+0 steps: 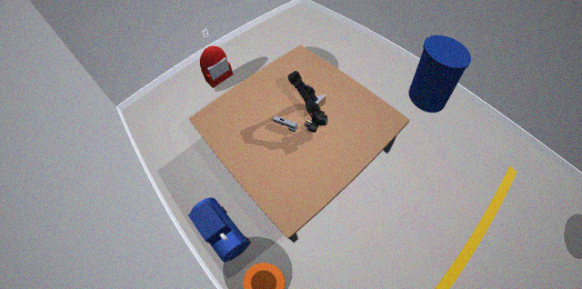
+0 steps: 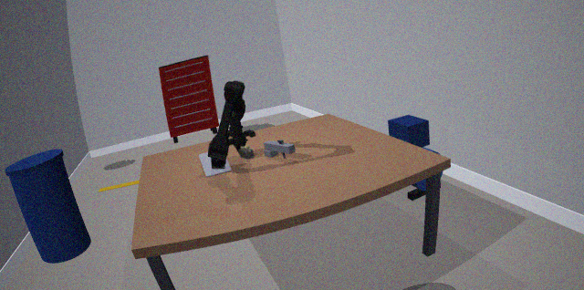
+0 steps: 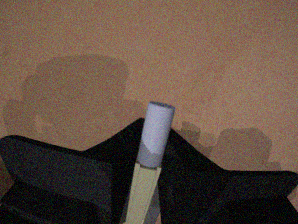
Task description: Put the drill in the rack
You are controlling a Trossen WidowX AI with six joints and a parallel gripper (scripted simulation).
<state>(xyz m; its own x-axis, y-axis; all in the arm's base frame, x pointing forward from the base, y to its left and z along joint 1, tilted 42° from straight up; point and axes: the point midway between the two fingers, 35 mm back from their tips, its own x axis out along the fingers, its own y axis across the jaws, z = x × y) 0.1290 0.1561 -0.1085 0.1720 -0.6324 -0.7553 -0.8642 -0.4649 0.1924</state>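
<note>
The dark-grey block is 5 cm to the right of my gripper tip, 2 cm ahead of it and 1 cm above it. From my gripper tip the other things lie so: key 18 cm to the right, 18 cm ahead, 4 cm above; then light-grey block 17 cm ahead, 16 cm to the right, 3 cm above.
</note>
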